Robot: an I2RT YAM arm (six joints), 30 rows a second.
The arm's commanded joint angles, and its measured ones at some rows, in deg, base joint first. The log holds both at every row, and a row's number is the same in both.
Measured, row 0: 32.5, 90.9, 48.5, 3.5, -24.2, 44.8
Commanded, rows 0 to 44: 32.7, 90.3, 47.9, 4.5, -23.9, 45.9; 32.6, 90.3, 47.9, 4.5, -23.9, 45.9; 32.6, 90.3, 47.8, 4.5, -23.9, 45.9; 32.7, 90.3, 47.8, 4.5, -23.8, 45.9; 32.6, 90.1, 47.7, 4.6, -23.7, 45.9; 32.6, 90.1, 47.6, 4.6, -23.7, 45.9; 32.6, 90.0, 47.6, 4.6, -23.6, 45.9; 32.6, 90.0, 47.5, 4.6, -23.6, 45.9; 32.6, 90.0, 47.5, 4.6, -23.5, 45.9; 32.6, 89.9, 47.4, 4.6, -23.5, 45.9; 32.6, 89.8, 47.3, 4.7, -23.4, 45.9; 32.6, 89.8, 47.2, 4.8, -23.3, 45.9; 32.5, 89.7, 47.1, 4.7, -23.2, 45.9; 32.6, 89.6, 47.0, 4.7, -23.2, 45.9; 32.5, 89.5, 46.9, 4.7, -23.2, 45.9; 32.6, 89.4, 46.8, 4.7, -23.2, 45.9; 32.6, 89.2, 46.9, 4.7, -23.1, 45.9; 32.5, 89.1, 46.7, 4.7, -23.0, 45.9; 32.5, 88.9, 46.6, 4.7, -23.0, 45.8; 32.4, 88.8, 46.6, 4.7, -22.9, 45.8; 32.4, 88.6, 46.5, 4.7, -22.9, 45.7; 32.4, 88.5, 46.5, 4.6, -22.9, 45.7; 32.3, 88.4, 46.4, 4.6, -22.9, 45.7; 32.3, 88.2, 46.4, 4.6, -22.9, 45.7; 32.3, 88.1, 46.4, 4.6, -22.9, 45.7; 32.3, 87.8, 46.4, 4.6, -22.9, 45.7; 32.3, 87.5, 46.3, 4.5, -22.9, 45.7; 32.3, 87.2, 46.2, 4.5, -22.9, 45.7; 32.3, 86.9, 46.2, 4.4, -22.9, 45.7; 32.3, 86.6, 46.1, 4.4, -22.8, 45.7; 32.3, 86.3, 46.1, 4.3, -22.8, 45.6; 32.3, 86.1, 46.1, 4.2, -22.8, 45.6; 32.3, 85.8, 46.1, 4.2, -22.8, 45.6; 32.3, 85.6, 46.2, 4.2, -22.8, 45.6; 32.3, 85.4, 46.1, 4.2, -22.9, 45.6; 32.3, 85.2, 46.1, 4.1, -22.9, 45.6; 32.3, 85.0, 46.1, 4.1, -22.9, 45.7; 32.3, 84.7, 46.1, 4.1, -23.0, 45.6; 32.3, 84.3, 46.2, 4.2, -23.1, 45.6; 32.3, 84.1, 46.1, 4.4, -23.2, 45.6; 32.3, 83.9, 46.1, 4.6, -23.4, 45.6; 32.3, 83.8, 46.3, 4.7, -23.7, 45.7; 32.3, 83.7, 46.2, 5.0, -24.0, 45.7; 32.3, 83.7, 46.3, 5.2, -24.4, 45.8; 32.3, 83.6, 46.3, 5.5, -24.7, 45.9
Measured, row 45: 32.4, 85.0, 46.9, 4.2, -23.7, 44.8
